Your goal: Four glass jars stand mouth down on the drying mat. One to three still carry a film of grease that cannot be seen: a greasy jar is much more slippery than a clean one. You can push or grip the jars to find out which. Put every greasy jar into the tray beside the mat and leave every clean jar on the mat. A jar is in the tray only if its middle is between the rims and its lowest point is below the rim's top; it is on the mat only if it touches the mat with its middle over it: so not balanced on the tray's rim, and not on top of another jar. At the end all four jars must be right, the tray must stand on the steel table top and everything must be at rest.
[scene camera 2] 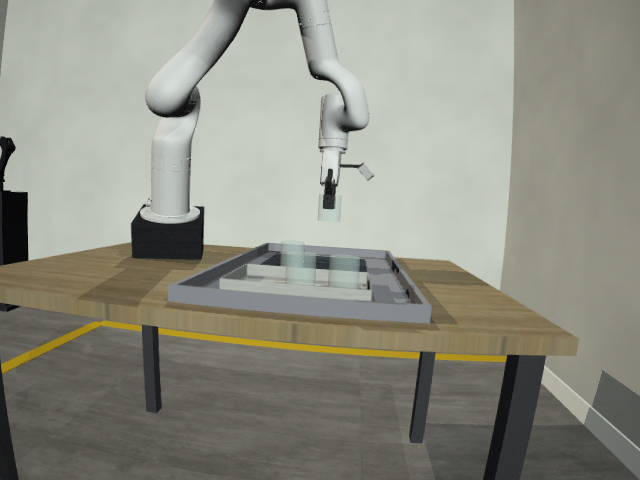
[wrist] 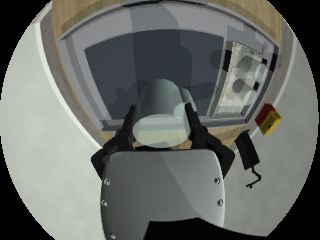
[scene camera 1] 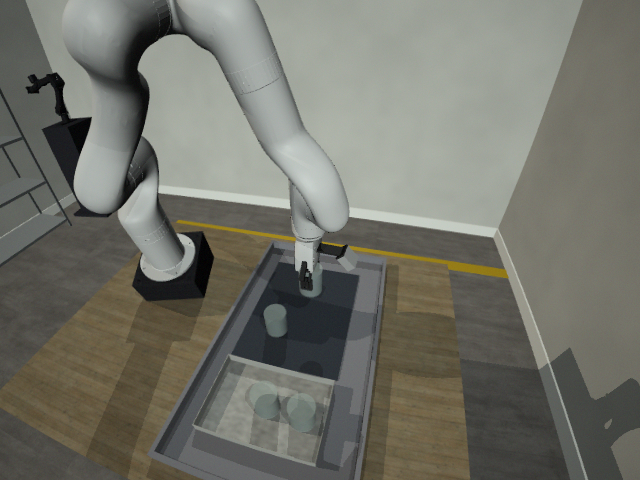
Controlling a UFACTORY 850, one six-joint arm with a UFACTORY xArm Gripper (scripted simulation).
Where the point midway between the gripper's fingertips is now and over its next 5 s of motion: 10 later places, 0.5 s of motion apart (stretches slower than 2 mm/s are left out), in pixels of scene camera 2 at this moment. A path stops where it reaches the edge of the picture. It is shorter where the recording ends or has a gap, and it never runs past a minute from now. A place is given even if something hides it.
My gripper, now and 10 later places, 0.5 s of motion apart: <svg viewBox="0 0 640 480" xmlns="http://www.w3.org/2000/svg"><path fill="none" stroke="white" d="M329 209L322 208L314 208L305 208L296 207L287 207L276 207L266 207L261 207L260 220L259 236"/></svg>
